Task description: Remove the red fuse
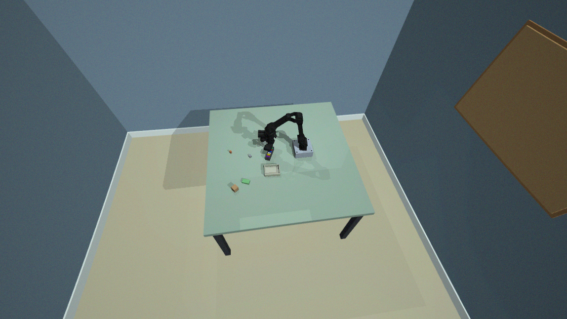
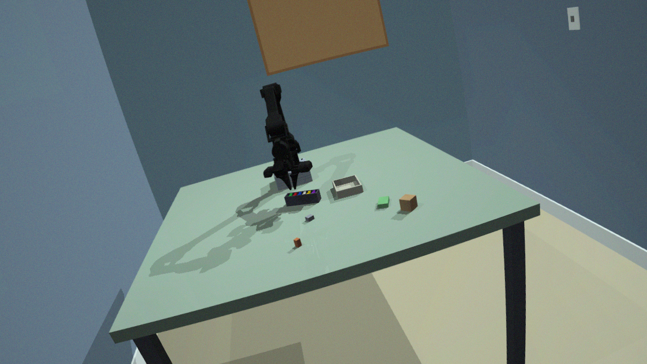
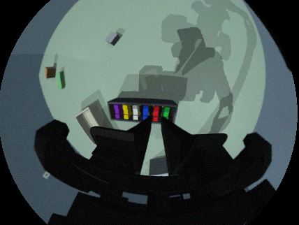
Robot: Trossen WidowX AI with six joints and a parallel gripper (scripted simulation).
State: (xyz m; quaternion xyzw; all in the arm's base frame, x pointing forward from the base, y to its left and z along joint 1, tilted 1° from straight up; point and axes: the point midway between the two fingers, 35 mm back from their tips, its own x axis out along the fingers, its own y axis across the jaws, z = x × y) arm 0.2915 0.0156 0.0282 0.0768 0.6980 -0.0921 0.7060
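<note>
The red fuse is 4 cm below my gripper tip. Also, from my gripper tip: orange block 36 cm ahead, 3 cm to the left, 5 cm below; grey block 18 cm ahead, 6 cm to the left, 5 cm below; beige tray 3 cm behind, 21 cm to the left, 6 cm below.
</note>
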